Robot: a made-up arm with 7 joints. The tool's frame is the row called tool.
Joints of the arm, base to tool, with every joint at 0 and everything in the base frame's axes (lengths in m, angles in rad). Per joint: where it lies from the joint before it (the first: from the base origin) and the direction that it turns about. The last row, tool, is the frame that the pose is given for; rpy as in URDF.
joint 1: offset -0.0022 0.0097 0.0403 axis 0 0.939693 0.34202
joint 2: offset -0.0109 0.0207 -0.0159 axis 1 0 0
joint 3: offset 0.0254 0.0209 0.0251 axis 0 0 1
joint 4: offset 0.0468 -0.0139 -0.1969 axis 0 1 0
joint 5: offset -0.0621 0.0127 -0.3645 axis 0 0 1
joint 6: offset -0.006 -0.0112 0.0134 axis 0 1 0
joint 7: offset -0.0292 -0.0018 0.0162 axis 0 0 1
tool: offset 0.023 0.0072 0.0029 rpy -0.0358 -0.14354 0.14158
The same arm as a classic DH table. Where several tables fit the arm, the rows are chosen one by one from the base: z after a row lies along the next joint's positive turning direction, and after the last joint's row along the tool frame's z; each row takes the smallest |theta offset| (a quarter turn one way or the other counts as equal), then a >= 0, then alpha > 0; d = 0 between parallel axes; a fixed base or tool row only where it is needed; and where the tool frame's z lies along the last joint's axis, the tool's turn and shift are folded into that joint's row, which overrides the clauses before.
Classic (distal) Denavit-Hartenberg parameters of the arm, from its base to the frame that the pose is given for. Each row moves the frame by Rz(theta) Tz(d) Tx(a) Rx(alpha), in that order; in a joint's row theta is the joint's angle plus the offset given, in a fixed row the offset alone. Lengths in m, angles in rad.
base (fixed): theta offset 0  d 0.0368  a -0.0022  alpha -1.2218
joint 1: theta offset 1.5708  d 0.0243  a 0.022  alpha 1.5708
joint 2: theta offset 1.2218  d 0.0145  a 0.0209  alpha -1.5708
joint 3: theta offset -1.5708  d -0.1718  a 0.0468  alpha -1.5708
joint 4: theta offset 0  d -0.0012  a -0.0621  alpha 1.5708
joint 5: theta offset 0  d -0.3511  a -0.006  alpha -1.5708
joint 6: theta offset 0  d -0.013  a -0.0292  alpha 1.5708
joint 7: theta offset 1.467  d 0.1676  a 0.0095  alpha -0.1479
tool (fixed): theta offset -1.328  d -0.1502  a 0  alpha 0

